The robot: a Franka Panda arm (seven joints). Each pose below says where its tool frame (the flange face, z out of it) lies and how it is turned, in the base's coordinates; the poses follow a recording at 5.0 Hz.
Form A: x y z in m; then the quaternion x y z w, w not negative.
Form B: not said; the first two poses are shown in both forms.
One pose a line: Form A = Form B
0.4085 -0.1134 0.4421 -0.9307 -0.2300 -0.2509 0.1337 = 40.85 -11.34 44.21 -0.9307 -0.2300 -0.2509 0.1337
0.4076 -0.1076 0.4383 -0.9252 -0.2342 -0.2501 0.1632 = 40.76 -10.76 43.83 -0.9252 -0.2342 -0.2501 0.1632
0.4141 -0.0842 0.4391 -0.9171 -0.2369 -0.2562 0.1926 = 41.41 -8.42 43.91 -0.9171 -0.2369 -0.2562 0.1926
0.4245 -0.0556 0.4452 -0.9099 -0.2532 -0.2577 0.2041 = 42.45 -5.56 44.52 -0.9099 -0.2532 -0.2577 0.2041
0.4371 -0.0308 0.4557 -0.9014 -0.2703 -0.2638 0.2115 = 43.71 -3.08 45.57 -0.9014 -0.2703 -0.2638 0.2115
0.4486 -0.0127 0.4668 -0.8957 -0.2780 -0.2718 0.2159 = 44.86 -1.27 46.68 -0.8957 -0.2780 -0.2718 0.2159
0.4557 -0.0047 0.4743 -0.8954 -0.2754 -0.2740 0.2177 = 45.57 -0.47 47.43 -0.8954 -0.2754 -0.2740 0.2177
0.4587 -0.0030 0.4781 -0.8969 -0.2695 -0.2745 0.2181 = 45.87 -0.30 47.81 -0.8969 -0.2695 -0.2745 0.2181
